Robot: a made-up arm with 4 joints.
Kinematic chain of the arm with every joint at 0, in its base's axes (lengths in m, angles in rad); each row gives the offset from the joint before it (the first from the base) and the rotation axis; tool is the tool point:
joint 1: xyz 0 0 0.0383 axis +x
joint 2: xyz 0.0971 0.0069 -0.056 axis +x
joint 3: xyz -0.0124 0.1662 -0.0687 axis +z
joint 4: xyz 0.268 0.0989 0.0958 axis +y
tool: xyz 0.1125 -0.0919 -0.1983
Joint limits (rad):
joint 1: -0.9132..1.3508
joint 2: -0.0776..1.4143
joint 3: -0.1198..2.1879
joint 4: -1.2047..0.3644
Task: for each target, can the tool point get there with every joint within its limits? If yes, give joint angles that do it. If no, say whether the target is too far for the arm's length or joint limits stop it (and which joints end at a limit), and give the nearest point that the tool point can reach.
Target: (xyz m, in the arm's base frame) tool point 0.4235 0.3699 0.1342
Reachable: yes | joints 0.5751 0.3308 0.3958 0.0518
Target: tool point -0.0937 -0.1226 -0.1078
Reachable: no: joint limits stop it (at a limit: joint 1, joint 2, joint 3, joint 4) | nearest point -0.0960 0.0181 -0.4520 | short by 0.372 m
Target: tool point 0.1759 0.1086 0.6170
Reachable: yes | joints 0.5712 1.0312 1.3572 -0.5042
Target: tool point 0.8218 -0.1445 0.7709
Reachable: no: too far | nearest point 0.4701 -0.0696 0.4955 | short by 0.453 m
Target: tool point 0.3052 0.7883 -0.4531
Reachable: no: too far | nearest point 0.2246 0.5552 -0.3078 | short by 0.286 m
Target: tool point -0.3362 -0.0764 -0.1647
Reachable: no: joint limits stop it (at a limit: joint 1, joint 2, joint 3, joint 4) | nearest point -0.0960 0.0181 -0.4520 | short by 0.386 m
